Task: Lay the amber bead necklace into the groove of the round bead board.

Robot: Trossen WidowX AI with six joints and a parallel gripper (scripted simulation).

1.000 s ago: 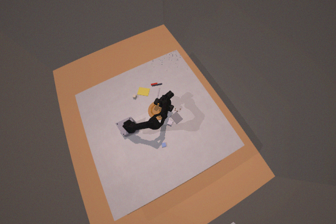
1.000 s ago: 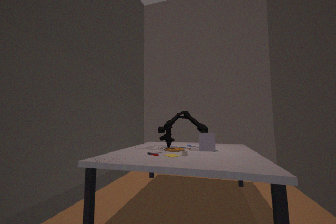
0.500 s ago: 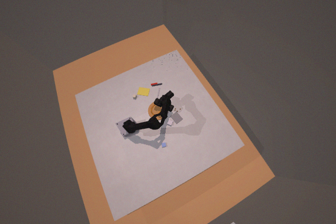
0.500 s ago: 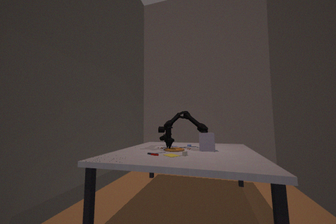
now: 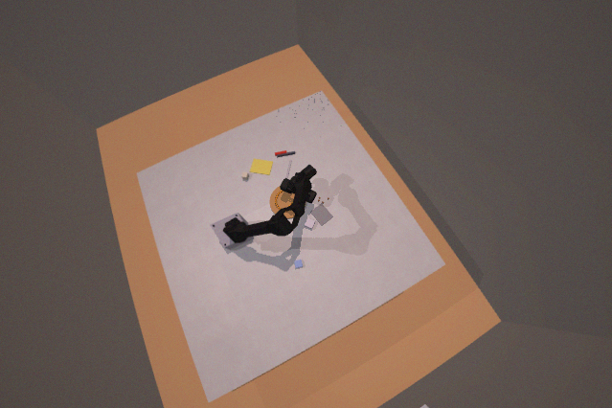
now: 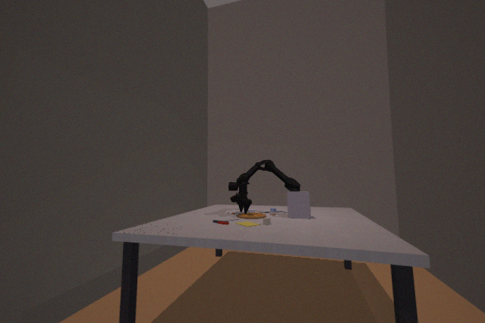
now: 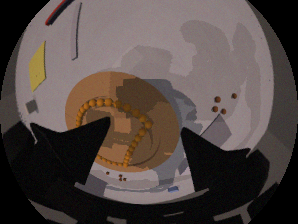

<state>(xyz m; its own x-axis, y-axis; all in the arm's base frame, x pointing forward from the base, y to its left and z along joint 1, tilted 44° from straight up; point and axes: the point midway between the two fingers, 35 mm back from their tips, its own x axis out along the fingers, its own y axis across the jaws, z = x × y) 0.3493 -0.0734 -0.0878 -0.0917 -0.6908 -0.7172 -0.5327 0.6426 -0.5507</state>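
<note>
Now: gripper tip 6 cm past the round bead board, 1 cm to the right of it and 1 cm above it. Round my gripper tip: thin grey bar (19 cm to the left, 4 cm ahead, 2 cm below); red-handled tool (29 cm to the left, 6 cm ahead, 2 cm below); grey square plate (15 cm to the right, 6 cm ahead, 2 cm below).
</note>
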